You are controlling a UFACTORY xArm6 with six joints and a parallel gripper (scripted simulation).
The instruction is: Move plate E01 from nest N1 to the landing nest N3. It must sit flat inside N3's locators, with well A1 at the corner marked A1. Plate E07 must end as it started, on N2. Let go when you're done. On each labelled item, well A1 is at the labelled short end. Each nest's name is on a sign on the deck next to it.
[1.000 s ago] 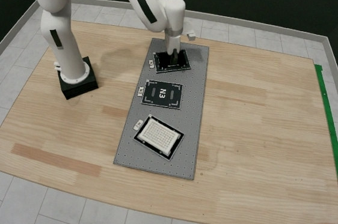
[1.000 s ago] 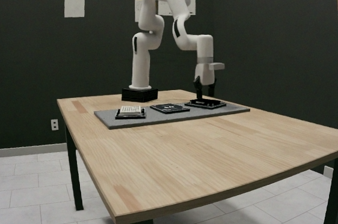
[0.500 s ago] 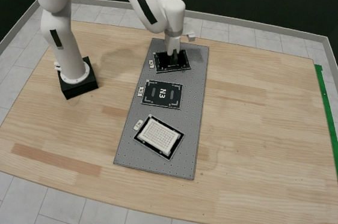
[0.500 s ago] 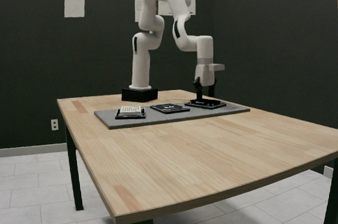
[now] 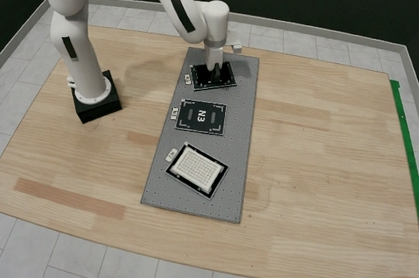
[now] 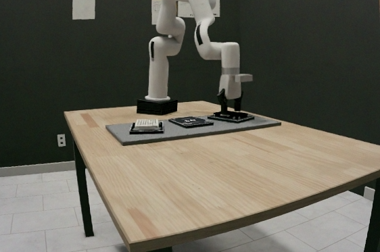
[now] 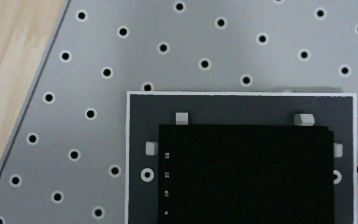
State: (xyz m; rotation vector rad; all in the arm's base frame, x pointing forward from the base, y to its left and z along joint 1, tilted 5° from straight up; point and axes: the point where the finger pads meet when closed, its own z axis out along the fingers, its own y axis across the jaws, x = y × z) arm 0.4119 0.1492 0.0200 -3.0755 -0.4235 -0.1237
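Now: hand 20 mm above the black plate E01. The rest, counted from my hand: white plate E07: 10 mm behind, 380 mm to the right, 20 mm below; then nest N3: 20 mm behind, 190 mm to the right, 30 mm below.
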